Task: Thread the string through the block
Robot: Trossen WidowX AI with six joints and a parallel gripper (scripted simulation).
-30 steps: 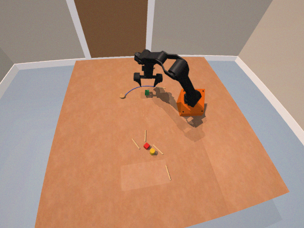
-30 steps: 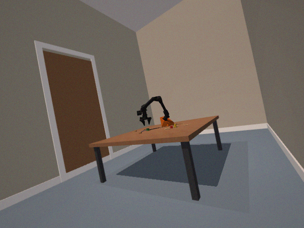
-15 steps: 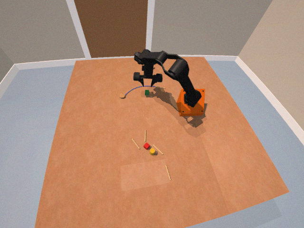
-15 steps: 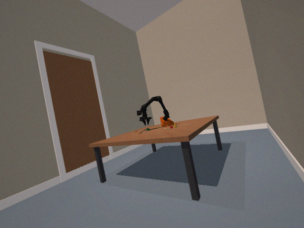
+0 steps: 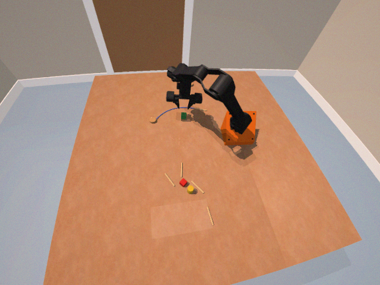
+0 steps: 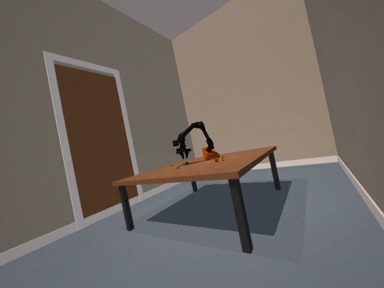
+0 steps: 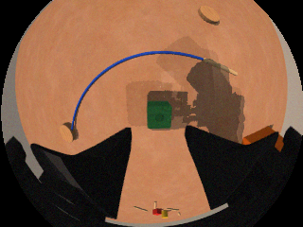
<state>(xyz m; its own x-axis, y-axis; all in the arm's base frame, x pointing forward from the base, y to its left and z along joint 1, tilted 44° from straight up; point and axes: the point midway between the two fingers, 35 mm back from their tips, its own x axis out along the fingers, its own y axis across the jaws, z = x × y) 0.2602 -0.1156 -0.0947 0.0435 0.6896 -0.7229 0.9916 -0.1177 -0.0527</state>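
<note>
Right now the green block is 50 mm below my gripper tip. Also, from my gripper tip: round wooden button: 180 mm ahead, 20 mm to the left, 60 mm below; then thin wooden stick: 100 mm behind, 60 mm to the right, 70 mm below; then red cube: 40 mm ahead, 410 mm to the left, 60 mm below.
</note>
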